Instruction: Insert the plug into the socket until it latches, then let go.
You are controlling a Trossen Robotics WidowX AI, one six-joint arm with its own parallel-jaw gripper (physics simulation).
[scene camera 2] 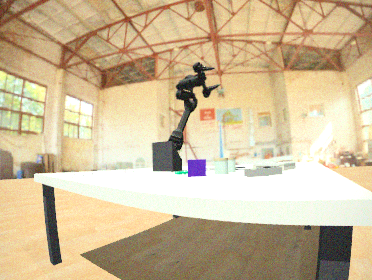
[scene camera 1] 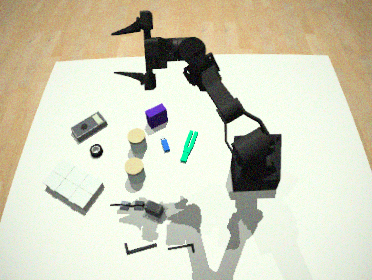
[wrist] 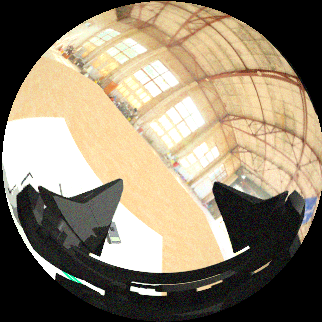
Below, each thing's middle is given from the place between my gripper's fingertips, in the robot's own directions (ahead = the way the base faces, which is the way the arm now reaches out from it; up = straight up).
I see the white tray (scene camera 1: 80, 188) 46 cm below my hand, 23 cm ahead of it and 10 cm to the left of it.
